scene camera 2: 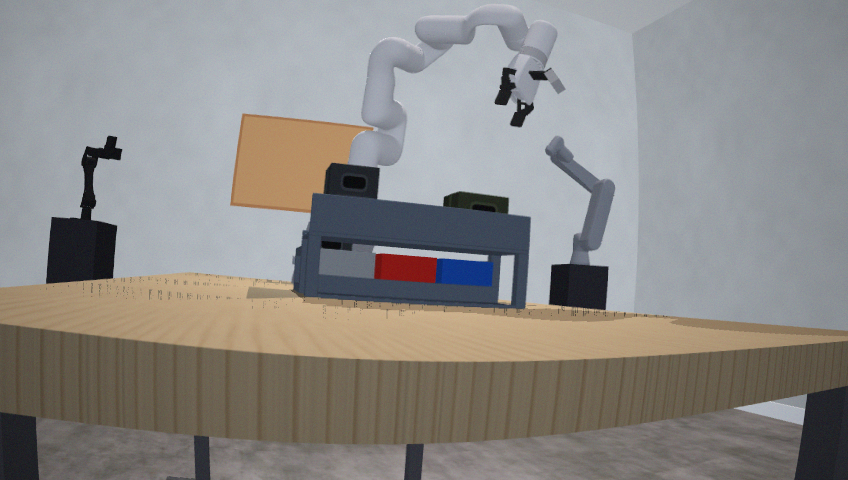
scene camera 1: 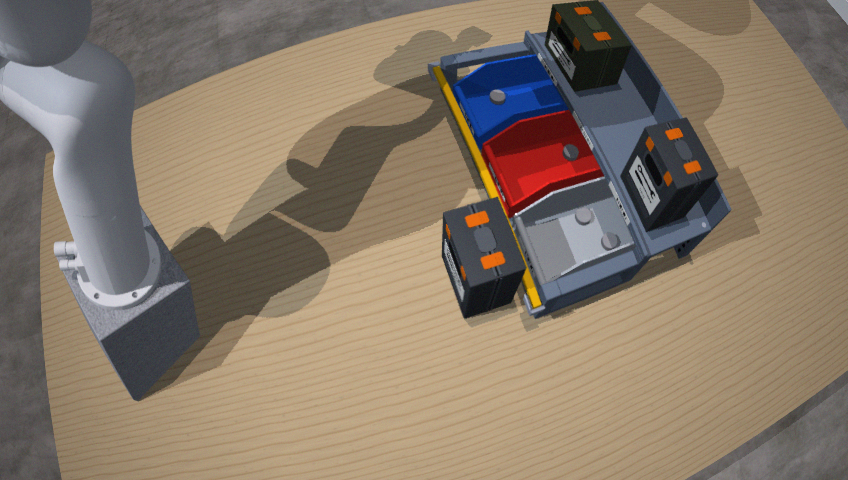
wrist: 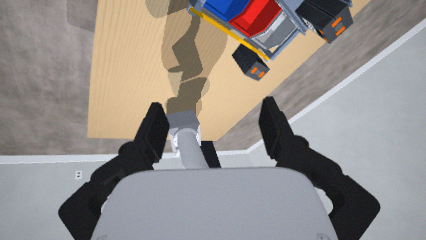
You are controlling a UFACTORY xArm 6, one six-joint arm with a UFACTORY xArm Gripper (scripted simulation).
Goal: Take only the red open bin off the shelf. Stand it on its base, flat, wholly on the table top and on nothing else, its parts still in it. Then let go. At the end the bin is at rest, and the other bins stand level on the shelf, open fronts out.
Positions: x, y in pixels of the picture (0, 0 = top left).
gripper: scene camera 2; wrist; not seen in scene camera 1 (out of frame)
grey bin: scene camera 2 347, 263; scene camera 1 559, 242; wrist 281, 30
same spot on gripper: (scene camera 2: 506, 85) = (wrist: 309, 148)
